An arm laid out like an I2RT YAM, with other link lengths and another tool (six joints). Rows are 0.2 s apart.
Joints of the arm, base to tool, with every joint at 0 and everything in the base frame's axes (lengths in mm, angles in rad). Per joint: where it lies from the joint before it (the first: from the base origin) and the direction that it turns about. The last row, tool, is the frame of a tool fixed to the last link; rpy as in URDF.
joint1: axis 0 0 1 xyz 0 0 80.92
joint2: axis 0 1 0 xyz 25.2 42.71 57.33
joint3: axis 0 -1 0 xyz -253.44 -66.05 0
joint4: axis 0 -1 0 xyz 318.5 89.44 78
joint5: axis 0 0 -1 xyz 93.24 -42.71 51.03
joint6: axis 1 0 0 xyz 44.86 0 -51.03
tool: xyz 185 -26 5 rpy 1.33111 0.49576 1.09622
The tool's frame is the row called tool.
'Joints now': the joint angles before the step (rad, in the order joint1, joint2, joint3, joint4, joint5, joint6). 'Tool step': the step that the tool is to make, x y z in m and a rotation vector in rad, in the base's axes. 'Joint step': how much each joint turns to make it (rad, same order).
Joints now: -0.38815 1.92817 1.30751 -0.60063 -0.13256 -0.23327
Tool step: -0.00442 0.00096 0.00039 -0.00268 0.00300 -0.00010
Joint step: -0.00001 -0.01526 -0.01754 0.00037 0.00343 -0.00116
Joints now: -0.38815 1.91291 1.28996 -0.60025 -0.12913 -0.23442
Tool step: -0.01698 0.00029 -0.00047 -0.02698 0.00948 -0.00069
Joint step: 0.00000 -0.05836 -0.07514 0.01717 0.02709 -0.00914
